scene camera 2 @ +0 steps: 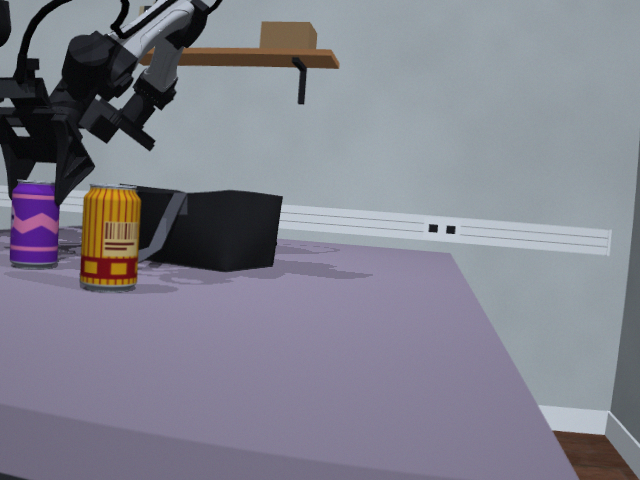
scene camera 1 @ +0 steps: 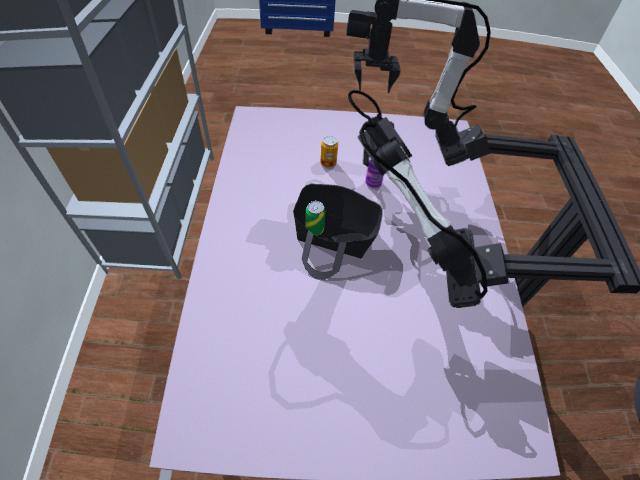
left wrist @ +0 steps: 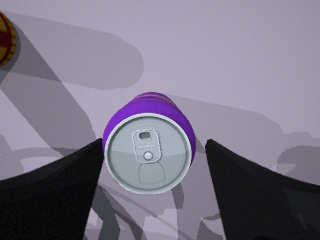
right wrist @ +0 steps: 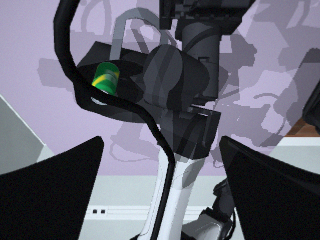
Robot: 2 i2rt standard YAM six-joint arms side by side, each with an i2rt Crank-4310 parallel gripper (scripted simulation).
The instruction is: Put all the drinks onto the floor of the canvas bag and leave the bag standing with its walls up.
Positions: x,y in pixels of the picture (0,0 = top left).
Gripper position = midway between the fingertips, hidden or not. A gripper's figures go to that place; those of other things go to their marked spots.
Scene:
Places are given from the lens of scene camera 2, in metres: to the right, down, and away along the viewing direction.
my left gripper (scene camera 2: 33,201): -0.41, -0.05, 0.80
black canvas bag (scene camera 2: 229,229): -0.14, -0.02, 0.90

